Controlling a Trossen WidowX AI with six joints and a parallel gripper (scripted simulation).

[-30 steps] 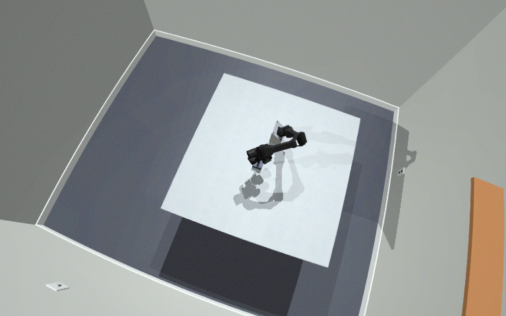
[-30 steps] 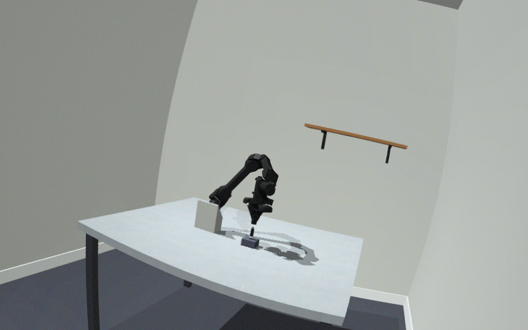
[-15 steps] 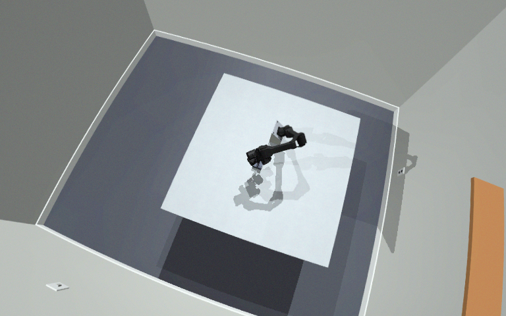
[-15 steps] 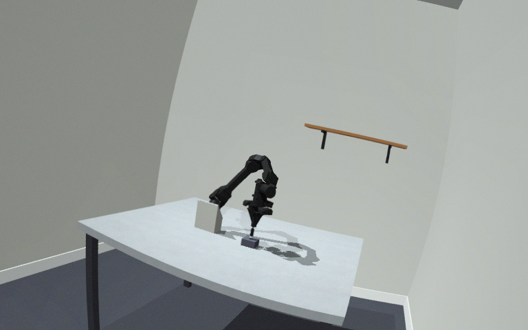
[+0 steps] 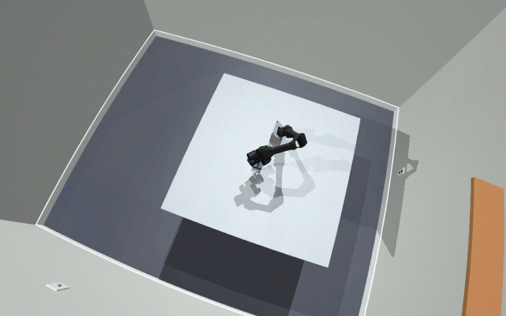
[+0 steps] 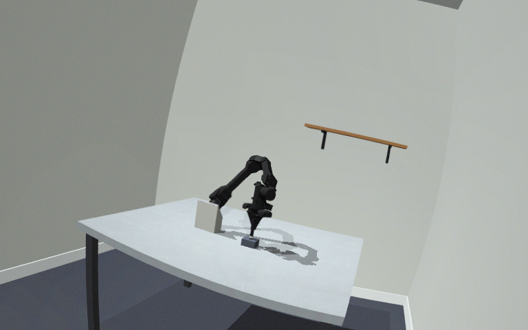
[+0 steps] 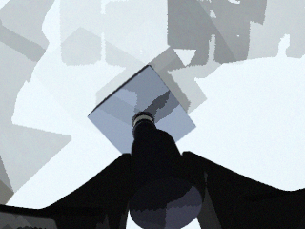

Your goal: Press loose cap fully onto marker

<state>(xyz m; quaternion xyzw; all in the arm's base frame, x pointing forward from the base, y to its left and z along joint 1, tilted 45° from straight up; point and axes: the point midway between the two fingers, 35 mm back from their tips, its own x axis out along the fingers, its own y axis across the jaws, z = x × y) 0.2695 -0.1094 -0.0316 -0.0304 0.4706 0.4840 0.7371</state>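
Right now my gripper tip is 1 cm below the dark cap. Round my gripper tip: holder block (9 cm below).
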